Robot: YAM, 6 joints.
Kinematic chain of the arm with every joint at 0, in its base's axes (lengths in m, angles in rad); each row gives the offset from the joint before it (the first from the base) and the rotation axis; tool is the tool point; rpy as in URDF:
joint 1: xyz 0 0 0.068 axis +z
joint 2: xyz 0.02 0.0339 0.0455 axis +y
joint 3: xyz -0.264 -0.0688 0 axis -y
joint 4: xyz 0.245 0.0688 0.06 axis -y
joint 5: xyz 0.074 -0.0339 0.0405 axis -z
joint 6: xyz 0.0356 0 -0.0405 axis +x
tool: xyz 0 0 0 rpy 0 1.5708 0
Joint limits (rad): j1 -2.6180..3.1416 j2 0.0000..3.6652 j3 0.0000..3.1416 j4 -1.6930..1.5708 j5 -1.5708..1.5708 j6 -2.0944..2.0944
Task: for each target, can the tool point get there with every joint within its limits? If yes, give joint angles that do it. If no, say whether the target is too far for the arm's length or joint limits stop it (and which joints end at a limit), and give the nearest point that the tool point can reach.
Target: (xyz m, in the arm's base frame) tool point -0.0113 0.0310 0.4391
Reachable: yes | joints 1.8962 0.6087 1.4047 -1.1932 -0.0218 -0.0300
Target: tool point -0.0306 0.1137 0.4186
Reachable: yes | joints 2.0972 0.6593 1.0031 -0.2974 1.0385 0.9284
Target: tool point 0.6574 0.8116 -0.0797
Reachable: no: too far | nearest point 0.3997 0.4934 -0.0025 | short by 0.417 m
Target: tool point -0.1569 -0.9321 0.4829
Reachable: no: too far | nearest point -0.0998 -0.5929 0.3456 | short by 0.370 m
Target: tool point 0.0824 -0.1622 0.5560
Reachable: yes | joints 1.8618 0.7390 2.4259 -1.3625 1.1439 0.8133
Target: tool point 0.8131 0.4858 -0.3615
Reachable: no: too far | nearest point 0.4953 0.2959 -0.1719 | short by 0.416 m
